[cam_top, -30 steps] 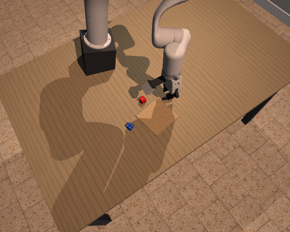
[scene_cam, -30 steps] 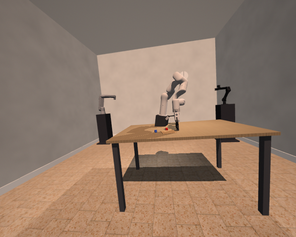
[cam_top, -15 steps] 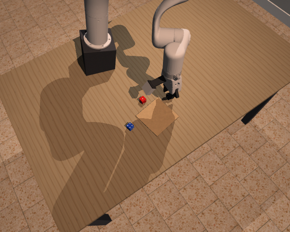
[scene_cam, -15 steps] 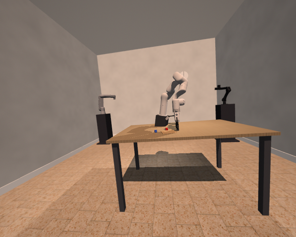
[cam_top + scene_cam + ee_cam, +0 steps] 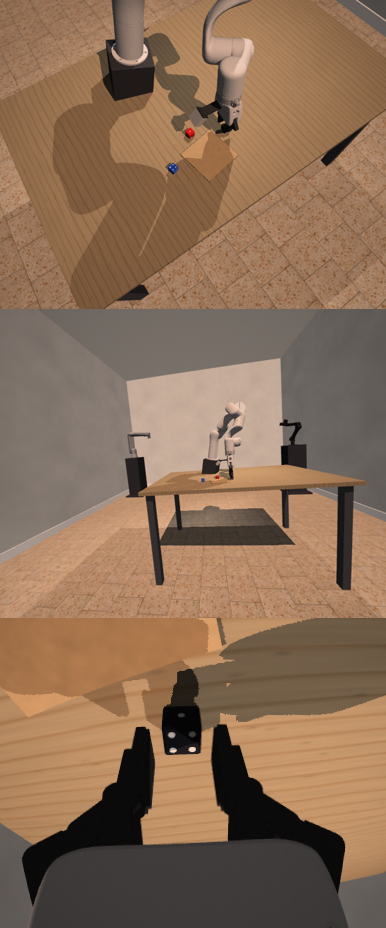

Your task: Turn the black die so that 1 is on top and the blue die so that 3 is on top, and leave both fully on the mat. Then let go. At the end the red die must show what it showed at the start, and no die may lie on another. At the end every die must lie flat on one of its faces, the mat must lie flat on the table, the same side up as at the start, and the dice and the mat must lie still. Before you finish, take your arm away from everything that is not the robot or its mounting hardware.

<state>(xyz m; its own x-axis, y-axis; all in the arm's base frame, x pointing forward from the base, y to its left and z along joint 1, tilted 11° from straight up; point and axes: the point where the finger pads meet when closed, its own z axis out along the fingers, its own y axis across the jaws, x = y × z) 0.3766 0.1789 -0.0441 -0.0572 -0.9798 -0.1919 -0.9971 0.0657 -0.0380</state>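
My hand is 40 mm above the black die. Round my hand: tan mat: 100 mm to the right, 60 mm ahead, 50 mm below; then red die: 120 mm to the right, 50 mm behind, 40 mm below; then blue die: 230 mm to the right, 40 mm below, 40 mm ahead.
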